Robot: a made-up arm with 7 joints. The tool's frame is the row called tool.
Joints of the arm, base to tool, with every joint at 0 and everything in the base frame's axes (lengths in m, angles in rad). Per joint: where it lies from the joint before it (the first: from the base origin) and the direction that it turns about. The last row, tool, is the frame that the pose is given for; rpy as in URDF.
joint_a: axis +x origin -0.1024 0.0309 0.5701
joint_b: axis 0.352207 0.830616 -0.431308 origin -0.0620 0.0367 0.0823
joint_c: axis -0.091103 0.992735 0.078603 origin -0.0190 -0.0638 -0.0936
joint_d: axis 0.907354 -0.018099 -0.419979 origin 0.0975 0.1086 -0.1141
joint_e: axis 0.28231 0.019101 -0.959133 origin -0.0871 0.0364 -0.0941
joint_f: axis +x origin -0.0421 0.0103 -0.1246
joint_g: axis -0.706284 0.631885 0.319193 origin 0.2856 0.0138 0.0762
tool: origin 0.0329 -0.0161 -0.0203 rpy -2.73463 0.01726 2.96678
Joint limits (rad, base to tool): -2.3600..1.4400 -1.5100..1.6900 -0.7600..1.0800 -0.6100..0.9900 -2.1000..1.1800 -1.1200..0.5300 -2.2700..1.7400
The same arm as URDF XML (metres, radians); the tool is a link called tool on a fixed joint. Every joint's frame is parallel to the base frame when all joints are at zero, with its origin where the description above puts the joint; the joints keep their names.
<robot name="arm">
  <joint name="joint_a" type="revolute">
    <parent link="base"/>
    <child link="link1"/>
    <origin xyz="-0.1024 0.0309 0.5701"/>
    <axis xyz="1 0 0"/>
    <limit lower="-2.36" upper="1.44"/>
  </joint>
  <joint name="joint_b" type="revolute">
    <parent link="link1"/>
    <child link="link2"/>
    <origin xyz="-0.062 0.0367 0.0823"/>
    <axis xyz="0.352207 0.830616 -0.431308"/>
    <limit lower="-1.51" upper="1.69"/>
  </joint>
  <joint name="joint_c" type="revolute">
    <parent link="link2"/>
    <child link="link3"/>
    <origin xyz="-0.019 -0.0638 -0.0936"/>
    <axis xyz="-0.091103 0.992735 0.078603"/>
    <limit lower="-0.76" upper="1.08"/>
  </joint>
  <joint name="joint_d" type="revolute">
    <parent link="link3"/>
    <child link="link4"/>
    <origin xyz="0.0975 0.1086 -0.1141"/>
    <axis xyz="0.907354 -0.018099 -0.419979"/>
    <limit lower="-0.61" upper="0.99"/>
  </joint>
  <joint name="joint_e" type="revolute">
    <parent link="link4"/>
    <child link="link5"/>
    <origin xyz="-0.0871 0.0364 -0.0941"/>
    <axis xyz="0.28231 0.019101 -0.959133"/>
    <limit lower="-2.1" upper="1.18"/>
  </joint>
  <joint name="joint_f" type="revolute">
    <parent link="link5"/>
    <child link="link6"/>
    <origin xyz="-0.0421 0.0103 -0.1246"/>
    <axis xyz="1 0 0"/>
    <limit lower="-1.12" upper="0.53"/>
  </joint>
  <joint name="joint_g" type="revolute">
    <parent link="link6"/>
    <child link="link7"/>
    <origin xyz="0.2856 0.0138 0.0762"/>
    <axis xyz="-0.706284 0.631885 0.319193"/>
    <limit lower="-2.27" upper="1.74"/>
  </joint>
  <joint name="tool_joint" type="fixed">
    <parent link="link7"/>
    <child link="tool"/>
    <origin xyz="0.0329 -0.0161 -0.0203" rpy="-2.7346 0.0173 2.9668"/>
  </joint>
  <link name="base"/>
  <link name="link1"/>
  <link name="link2"/>
  <link name="link3"/>
  <link name="link4"/>
  <link name="link5"/>
  <link name="link6"/>
  <link name="link7"/>
  <link name="tool"/>
</robot>

